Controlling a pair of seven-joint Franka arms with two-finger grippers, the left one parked.
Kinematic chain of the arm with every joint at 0, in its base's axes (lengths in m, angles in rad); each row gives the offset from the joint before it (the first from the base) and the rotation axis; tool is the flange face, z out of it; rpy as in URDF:
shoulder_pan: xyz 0 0 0.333 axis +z
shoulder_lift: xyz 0 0 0 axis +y
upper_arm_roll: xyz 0 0 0.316 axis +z
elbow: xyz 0.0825 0 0 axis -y
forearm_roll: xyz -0.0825 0 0.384 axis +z
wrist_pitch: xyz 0 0 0 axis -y
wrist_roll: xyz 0.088 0 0 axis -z
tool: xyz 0 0 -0.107 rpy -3.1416 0 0
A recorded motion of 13 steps. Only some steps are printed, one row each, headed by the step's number.
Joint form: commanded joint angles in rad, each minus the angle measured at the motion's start. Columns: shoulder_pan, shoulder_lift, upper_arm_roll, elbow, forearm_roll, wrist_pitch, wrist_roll.
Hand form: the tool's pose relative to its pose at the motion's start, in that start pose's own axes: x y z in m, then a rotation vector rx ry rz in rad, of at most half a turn. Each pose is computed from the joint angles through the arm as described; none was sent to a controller.
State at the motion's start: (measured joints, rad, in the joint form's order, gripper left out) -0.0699 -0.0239 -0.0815 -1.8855 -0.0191 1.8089 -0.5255
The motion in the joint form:
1: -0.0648 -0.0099 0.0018 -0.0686 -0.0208 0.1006 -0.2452
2: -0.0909 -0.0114 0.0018 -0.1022 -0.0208 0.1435 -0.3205
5: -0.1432 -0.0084 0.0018 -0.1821 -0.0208 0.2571 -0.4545
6: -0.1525 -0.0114 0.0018 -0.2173 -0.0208 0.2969 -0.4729
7: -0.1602 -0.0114 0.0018 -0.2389 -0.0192 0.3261 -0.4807
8: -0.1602 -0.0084 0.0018 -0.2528 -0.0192 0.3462 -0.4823
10: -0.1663 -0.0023 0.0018 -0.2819 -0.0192 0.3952 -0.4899
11: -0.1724 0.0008 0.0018 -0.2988 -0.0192 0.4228 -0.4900
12: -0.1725 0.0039 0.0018 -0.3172 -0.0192 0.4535 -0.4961
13: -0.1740 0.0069 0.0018 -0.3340 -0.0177 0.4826 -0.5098
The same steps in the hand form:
1: -0.0191 0.0299 0.0193 -0.0377 0.0221 -0.1898
2: -0.0276 0.0409 0.0311 -0.0442 0.0291 -0.2403
5: -0.0450 0.0618 0.0611 -0.0660 0.0480 -0.3251
6: -0.0501 0.0635 0.0727 -0.0713 0.0531 -0.3353
7: -0.0535 0.0655 0.0802 -0.0758 0.0591 -0.3354
8: -0.0537 0.0650 0.0865 -0.0782 0.0613 -0.3375
10: -0.0559 0.0666 0.0988 -0.0885 0.0703 -0.3401
11: -0.0584 0.0684 0.1057 -0.0940 0.0753 -0.3347
12: -0.0589 0.0675 0.1129 -0.1011 0.0813 -0.3414
13: -0.0599 0.0673 0.1195 -0.1078 0.0878 -0.3532

